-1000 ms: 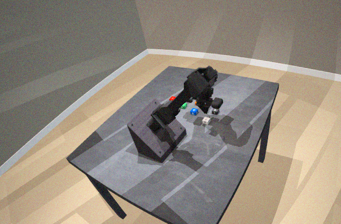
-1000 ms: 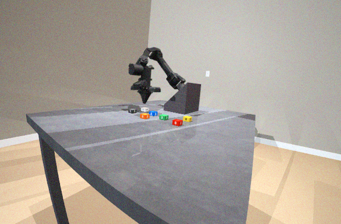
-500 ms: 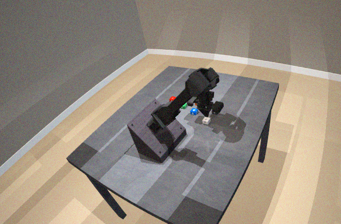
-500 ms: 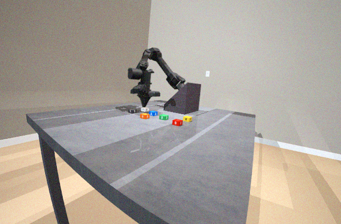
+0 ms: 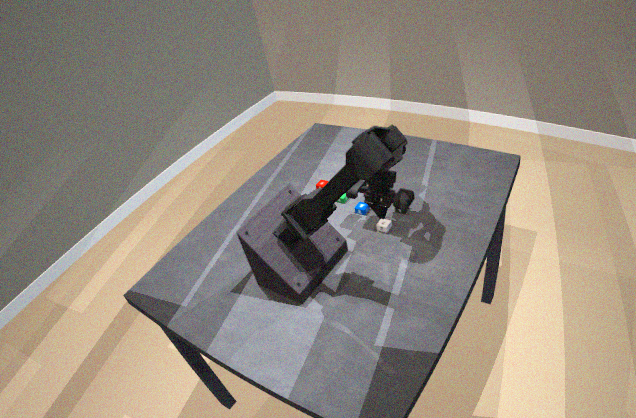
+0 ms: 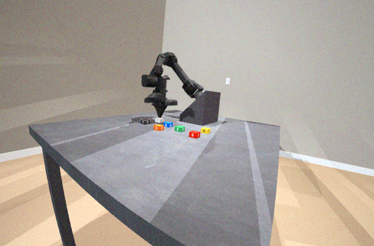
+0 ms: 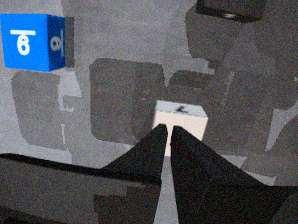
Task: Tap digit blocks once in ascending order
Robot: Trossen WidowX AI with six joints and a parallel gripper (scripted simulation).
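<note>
The white block is 2 cm below my gripper tip, 1 cm to the right of it and 1 cm behind it. The rest, counted from my gripper tip: black block (8 cm ahead, 3 cm to the right, 2 cm below); orange block (13 cm ahead, 10 cm to the left, 2 cm below); blue block (9 cm to the left, 4 cm ahead, 2 cm below).
</note>
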